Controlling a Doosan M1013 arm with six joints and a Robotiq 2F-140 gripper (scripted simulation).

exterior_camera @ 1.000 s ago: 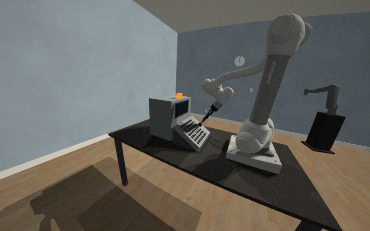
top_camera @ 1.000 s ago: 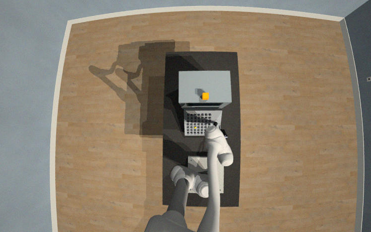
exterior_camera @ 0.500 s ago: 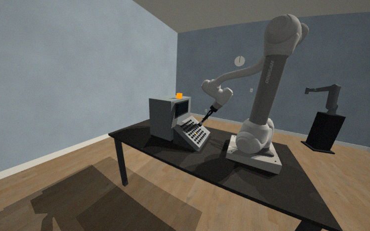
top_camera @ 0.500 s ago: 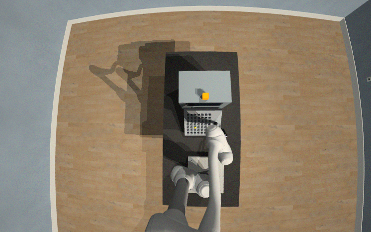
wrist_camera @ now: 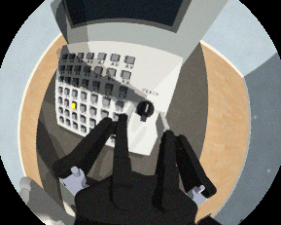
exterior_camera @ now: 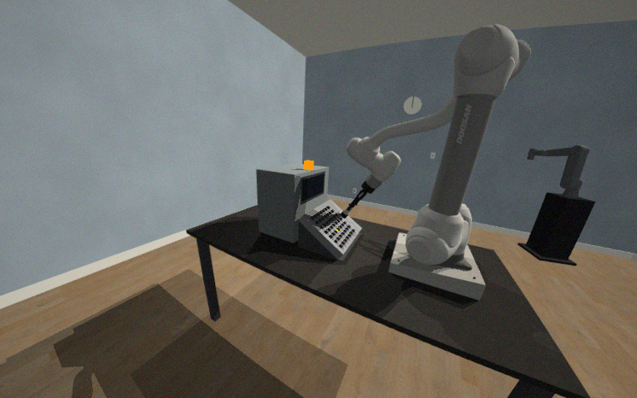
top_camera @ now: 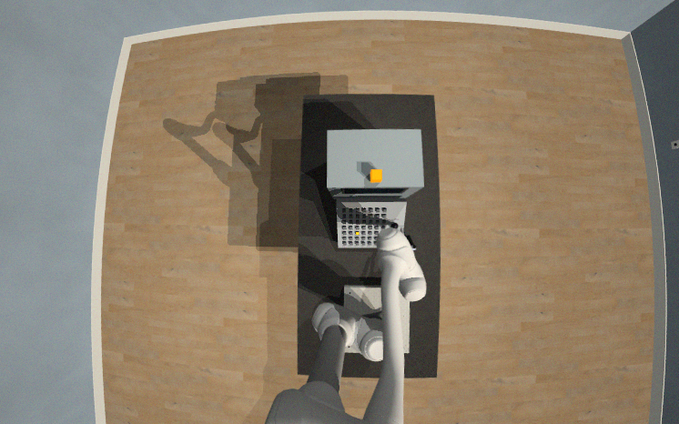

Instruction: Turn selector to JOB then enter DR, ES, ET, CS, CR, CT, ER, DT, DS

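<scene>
Right now the black selector knob is 30 mm ahead of my hand, 10 mm to the right of it and 40 mm below it. The rest, counted from my hand: sloped keypad (70 mm ahead, 100 mm to the left, 90 mm below); then key (40 mm ahead, 190 mm to the left, 70 mm below).
</scene>
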